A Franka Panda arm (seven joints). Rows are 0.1 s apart.
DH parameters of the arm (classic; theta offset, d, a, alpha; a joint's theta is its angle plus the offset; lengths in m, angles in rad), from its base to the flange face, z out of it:
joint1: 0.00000 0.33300 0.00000 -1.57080
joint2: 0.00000 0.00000 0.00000 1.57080
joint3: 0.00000 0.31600 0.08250 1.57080
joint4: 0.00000 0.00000 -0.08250 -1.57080
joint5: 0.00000 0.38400 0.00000 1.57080
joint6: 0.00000 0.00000 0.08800 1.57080
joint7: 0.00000 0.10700 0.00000 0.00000
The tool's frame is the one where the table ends.
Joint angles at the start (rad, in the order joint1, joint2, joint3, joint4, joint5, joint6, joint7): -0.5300, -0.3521, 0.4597, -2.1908, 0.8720, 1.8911, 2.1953
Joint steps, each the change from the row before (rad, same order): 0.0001, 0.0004, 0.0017, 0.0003, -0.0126, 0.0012, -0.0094; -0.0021, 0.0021, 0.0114, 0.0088, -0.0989, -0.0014, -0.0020; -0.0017, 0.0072, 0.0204, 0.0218, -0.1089, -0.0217, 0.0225; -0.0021, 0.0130, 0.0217, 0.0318, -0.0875, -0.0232, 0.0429
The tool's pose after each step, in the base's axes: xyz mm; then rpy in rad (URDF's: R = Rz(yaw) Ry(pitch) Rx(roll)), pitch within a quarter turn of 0, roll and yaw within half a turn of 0. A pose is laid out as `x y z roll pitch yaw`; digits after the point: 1 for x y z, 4 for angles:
474.6 43.3 531.5 2.6782 0.4941 -2.6670
473.9 43.0 529.6 2.7680 0.4395 -2.5852
473.7 47.9 529.7 2.8395 0.3592 -2.5144
476.0 54.1 533.3 2.8856 0.2892 -2.4823

